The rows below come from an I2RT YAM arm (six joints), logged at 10 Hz.
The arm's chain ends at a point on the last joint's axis. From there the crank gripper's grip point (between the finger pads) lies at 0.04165 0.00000 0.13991 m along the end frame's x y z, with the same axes.
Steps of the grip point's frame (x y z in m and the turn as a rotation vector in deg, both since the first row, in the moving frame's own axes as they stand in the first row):
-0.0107 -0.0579 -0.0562 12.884 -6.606 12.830
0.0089 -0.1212 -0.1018 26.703 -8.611 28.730
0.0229 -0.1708 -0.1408 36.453 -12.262 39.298
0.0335 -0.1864 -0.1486 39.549 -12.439 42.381
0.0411 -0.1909 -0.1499 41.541 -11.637 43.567
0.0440 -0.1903 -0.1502 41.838 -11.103 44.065
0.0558 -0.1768 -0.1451 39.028 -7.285 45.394
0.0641 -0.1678 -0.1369 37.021 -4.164 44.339
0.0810 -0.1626 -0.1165 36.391 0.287 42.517
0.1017 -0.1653 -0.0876 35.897 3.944 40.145
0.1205 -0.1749 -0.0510 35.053 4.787 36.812
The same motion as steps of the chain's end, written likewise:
0.0029 -0.0339 -0.0575 12.884 -6.606 12.830
0.0180 -0.0740 -0.0961 26.703 -8.611 28.730
0.0301 -0.1071 -0.1276 36.453 -12.262 39.298
0.0374 -0.1186 -0.1324 39.549 -12.439 42.381
0.0411 -0.1211 -0.1312 41.541 -11.637 43.567
0.0424 -0.1209 -0.1312 41.838 -11.103 44.065
0.0483 -0.1173 -0.1291 39.028 -7.285 45.394
0.0521 -0.1145 -0.1219 37.021 -4.164 44.339
0.0606 -0.1137 -0.0993 36.391 0.287 42.517
0.0745 -0.1191 -0.0678 35.897 3.944 40.145
0.0928 -0.1281 -0.0307 35.053 4.787 36.812

